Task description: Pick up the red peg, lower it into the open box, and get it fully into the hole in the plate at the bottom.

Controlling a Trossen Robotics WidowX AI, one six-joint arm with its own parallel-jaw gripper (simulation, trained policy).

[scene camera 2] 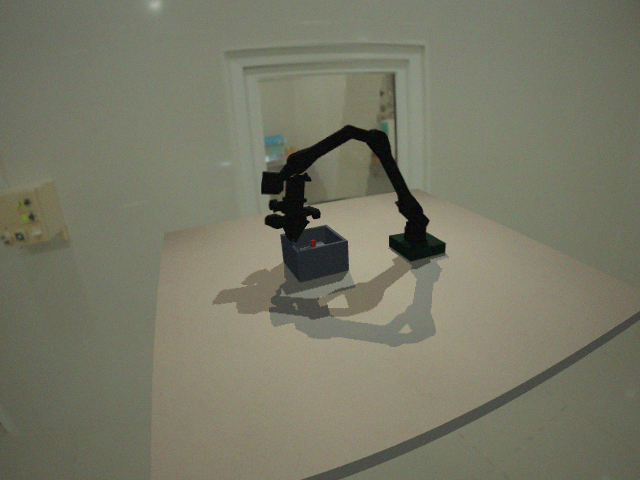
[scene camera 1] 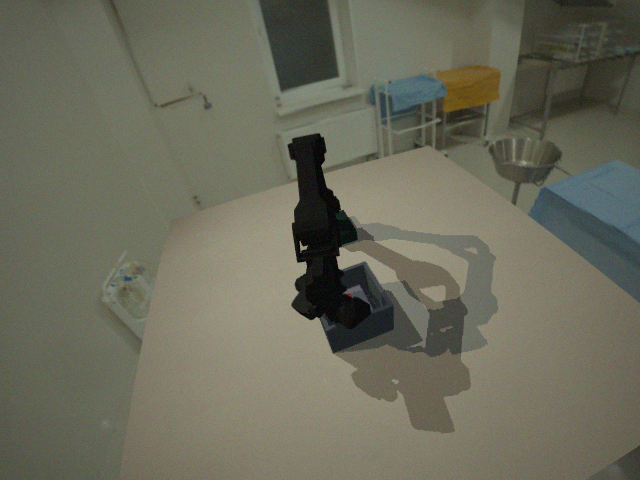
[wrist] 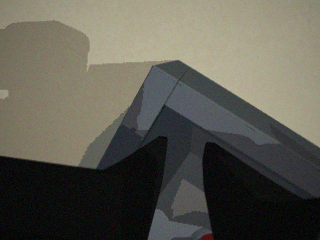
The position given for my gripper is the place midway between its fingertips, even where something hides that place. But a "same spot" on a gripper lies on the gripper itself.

my gripper: scene camera 2 292, 242; scene camera 1; wrist
same spot on my gripper: (wrist: 126, 193) = (scene camera 1: 327, 311)
